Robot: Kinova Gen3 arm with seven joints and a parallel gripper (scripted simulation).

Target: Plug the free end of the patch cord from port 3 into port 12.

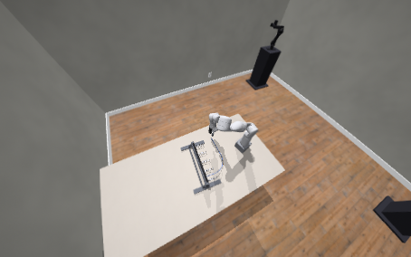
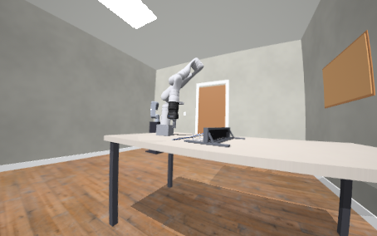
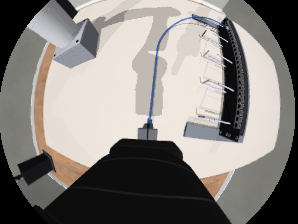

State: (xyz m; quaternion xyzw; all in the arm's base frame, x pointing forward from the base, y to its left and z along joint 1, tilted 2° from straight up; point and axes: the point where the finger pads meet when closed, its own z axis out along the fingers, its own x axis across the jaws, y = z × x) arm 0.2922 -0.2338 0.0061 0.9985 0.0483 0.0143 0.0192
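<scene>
The plug is 10 cm below my hand and 1 cm to the right of it.
</scene>
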